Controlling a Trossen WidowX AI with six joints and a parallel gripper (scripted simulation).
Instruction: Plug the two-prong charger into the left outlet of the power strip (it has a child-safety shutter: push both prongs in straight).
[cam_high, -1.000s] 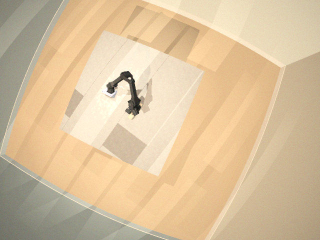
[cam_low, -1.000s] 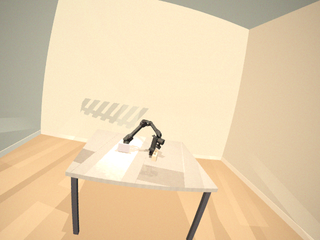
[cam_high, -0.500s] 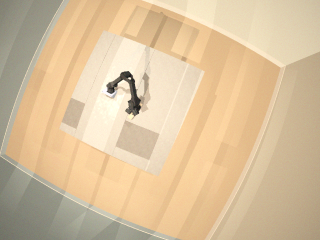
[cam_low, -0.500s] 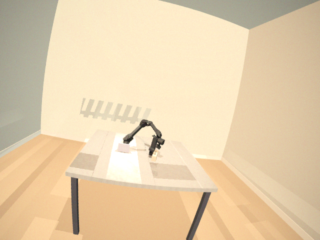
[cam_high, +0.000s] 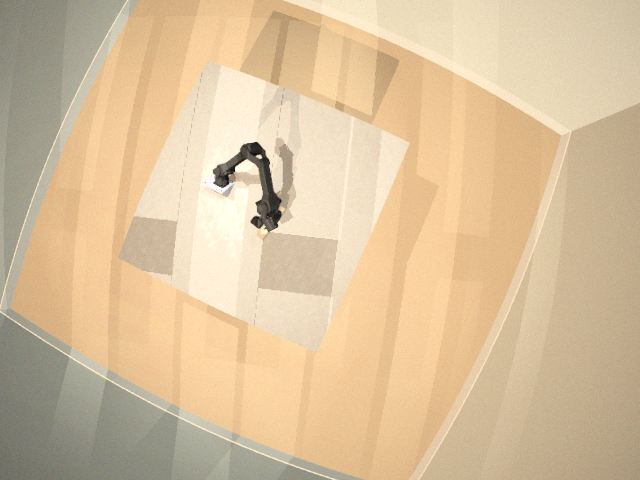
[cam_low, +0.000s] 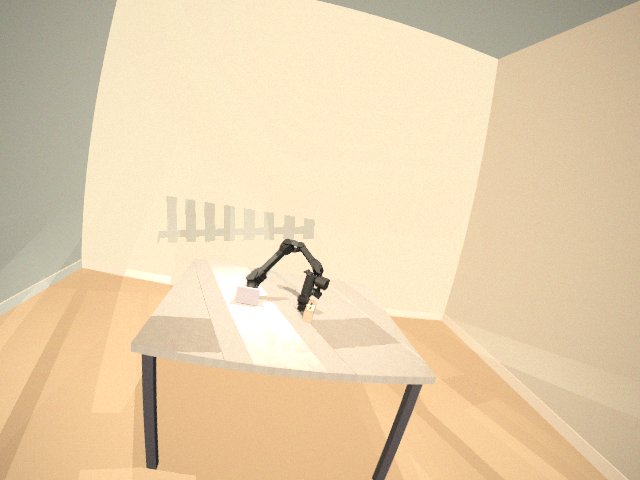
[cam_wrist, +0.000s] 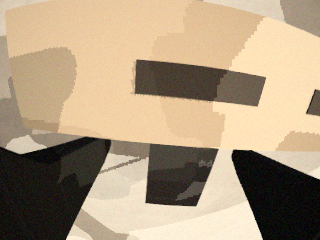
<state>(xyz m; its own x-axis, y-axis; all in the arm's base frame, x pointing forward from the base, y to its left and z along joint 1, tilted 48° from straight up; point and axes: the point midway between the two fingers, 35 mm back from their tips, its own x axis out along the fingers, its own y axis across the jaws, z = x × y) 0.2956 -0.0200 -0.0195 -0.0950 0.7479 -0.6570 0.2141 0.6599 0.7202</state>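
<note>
My gripper tip is now 20 mm short of the two-prong charger and 10 mm below it.
</note>
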